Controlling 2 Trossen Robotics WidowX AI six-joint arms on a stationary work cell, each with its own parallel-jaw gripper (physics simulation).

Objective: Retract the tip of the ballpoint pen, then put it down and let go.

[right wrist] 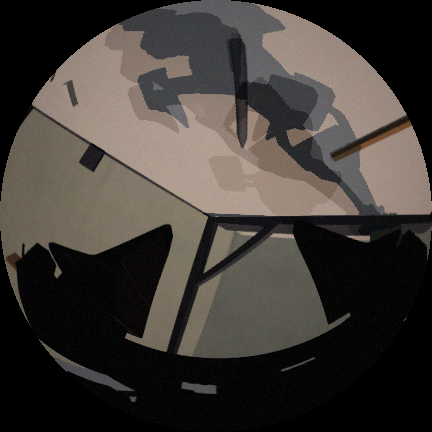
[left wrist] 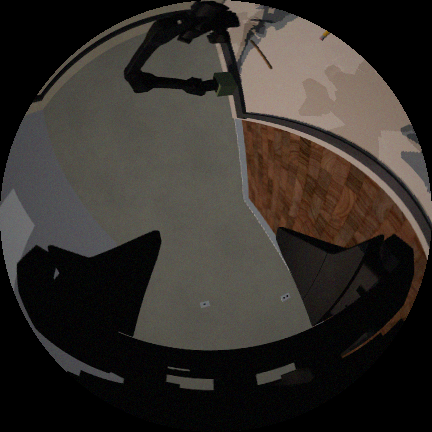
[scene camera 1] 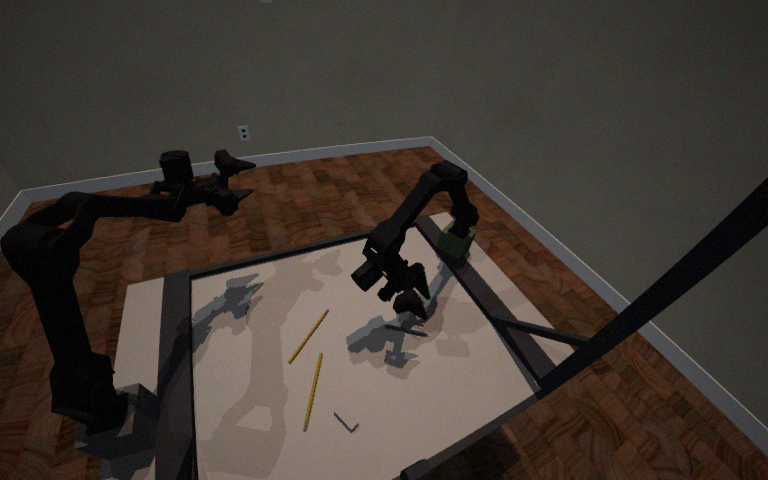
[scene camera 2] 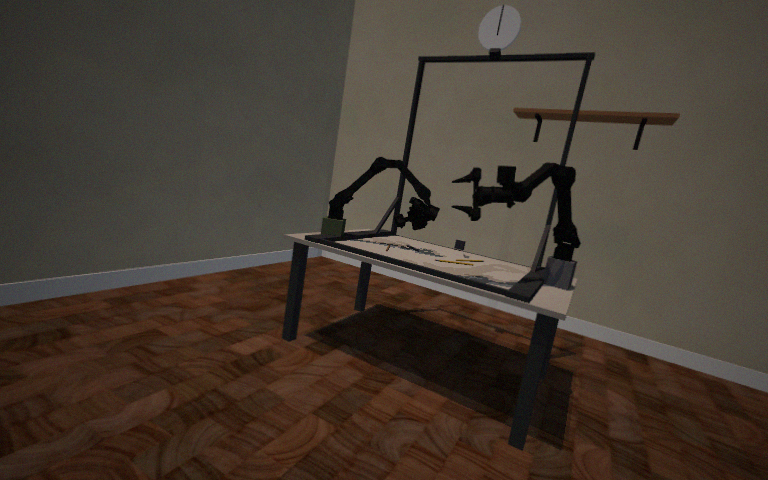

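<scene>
The dark ballpoint pen lies on the white table top, in the shadow of the right arm. Whether its tip is out or in is too small and dark to tell. My right gripper is open and empty, above the table and near the pen, with its fingers apart from it. In the right wrist view the pen lies above the gap between the fingertips. My left gripper is open and empty, raised high and far from the pen.
Two yellow pencils and a small L-shaped grey key lie on the table. A thin brown stick lies near the right arm's base. Dark frame rails border the table top; a slanted dark post rises at the right.
</scene>
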